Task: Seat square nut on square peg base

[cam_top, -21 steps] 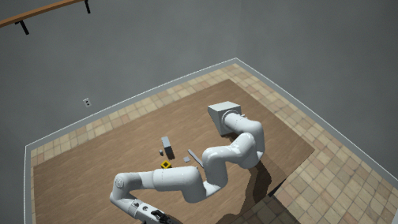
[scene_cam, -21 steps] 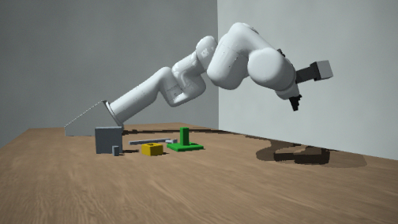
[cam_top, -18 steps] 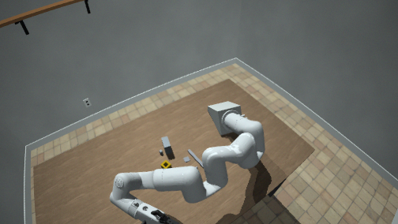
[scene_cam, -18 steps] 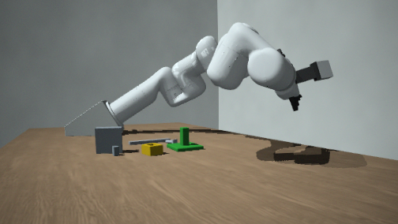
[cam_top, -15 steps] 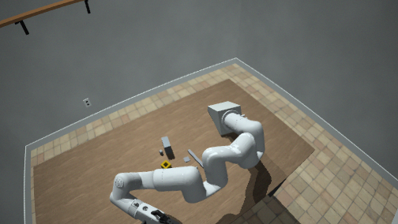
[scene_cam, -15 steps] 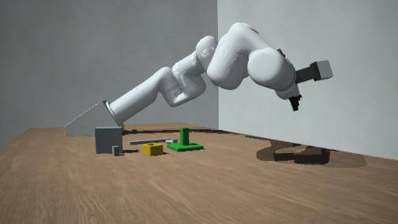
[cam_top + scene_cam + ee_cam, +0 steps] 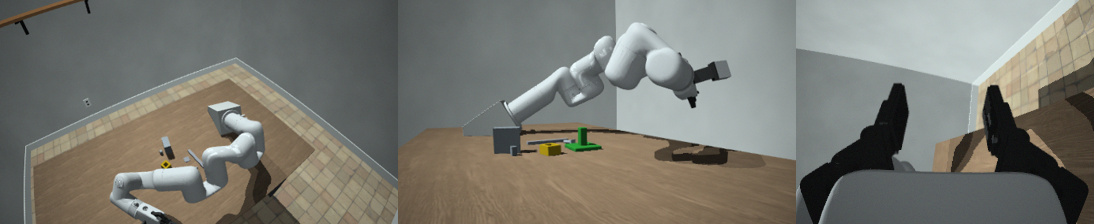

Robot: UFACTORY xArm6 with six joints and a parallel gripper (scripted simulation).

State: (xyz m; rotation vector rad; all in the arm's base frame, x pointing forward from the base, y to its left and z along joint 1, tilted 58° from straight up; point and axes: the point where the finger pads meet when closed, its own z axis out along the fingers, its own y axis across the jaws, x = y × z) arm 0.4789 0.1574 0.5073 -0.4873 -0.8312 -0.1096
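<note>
My hand is 48 cm to the left of the small grey cube, 18 cm above it and 4 cm past it. From my hand the other things lie so: grey block: 50 cm to the right, 16 cm below, 9 cm behind; thin grey bar: 38 cm to the right, 22 cm behind, 18 cm below.
</note>
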